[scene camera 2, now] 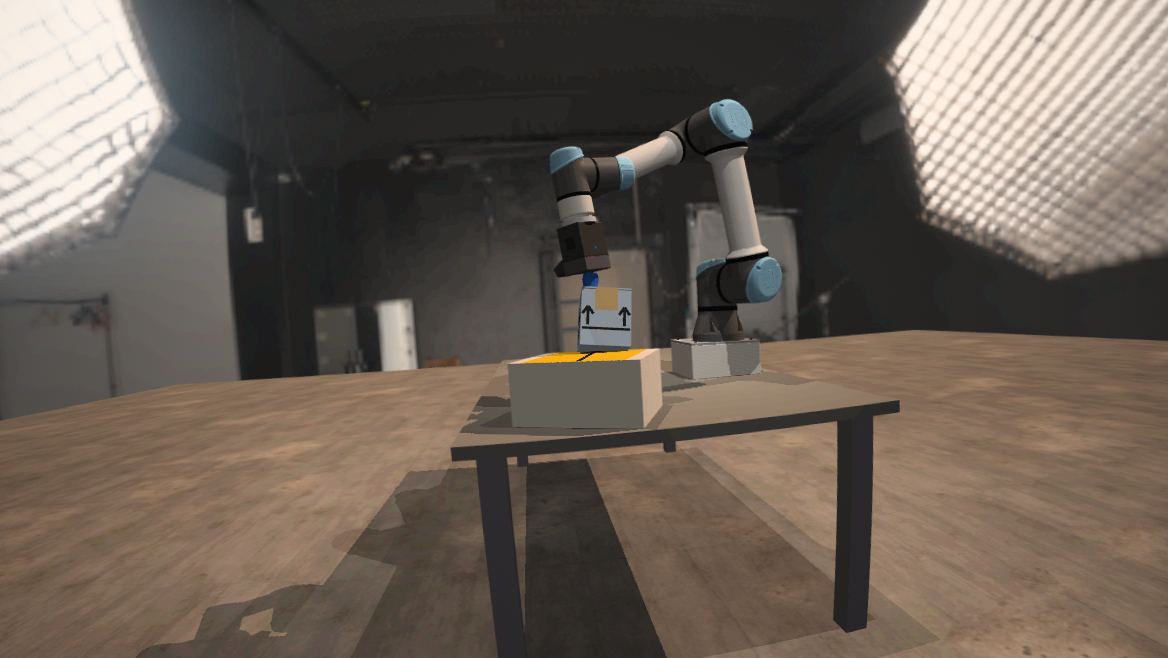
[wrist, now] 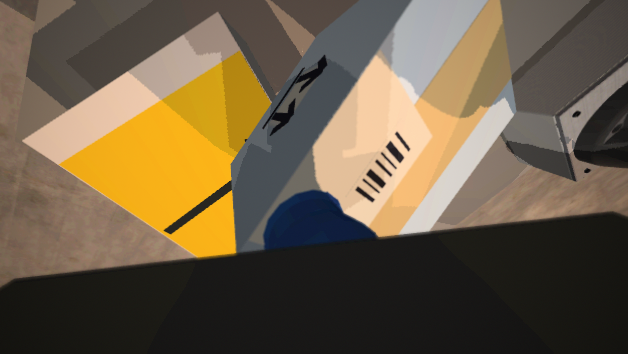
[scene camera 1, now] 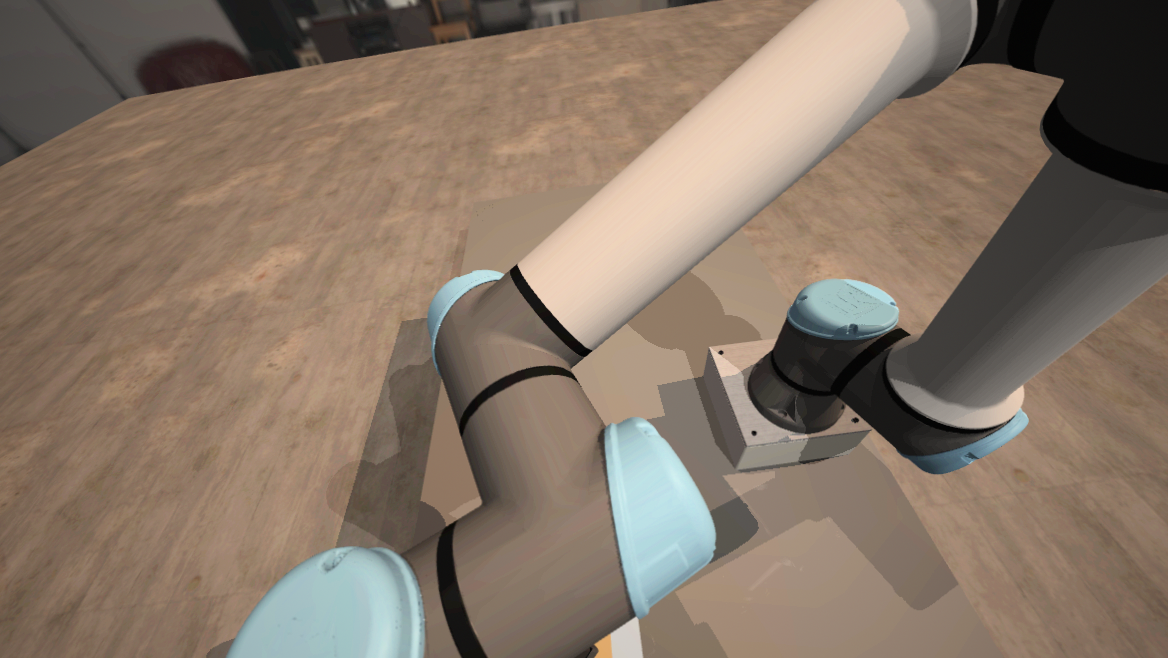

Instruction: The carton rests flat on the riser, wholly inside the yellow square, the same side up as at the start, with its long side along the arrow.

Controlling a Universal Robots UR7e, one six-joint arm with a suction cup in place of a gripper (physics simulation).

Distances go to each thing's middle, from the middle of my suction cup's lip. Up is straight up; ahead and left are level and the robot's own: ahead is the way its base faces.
The carton (scene camera 2: pixel 604 314) is 9 cm below my suction cup, 3 cm to the right of it and 3 cm behind it. From my suction cup the other things lie so: riser (scene camera 2: pixel 619 389): 20 cm below, 10 cm to the left, 3 cm ahead.
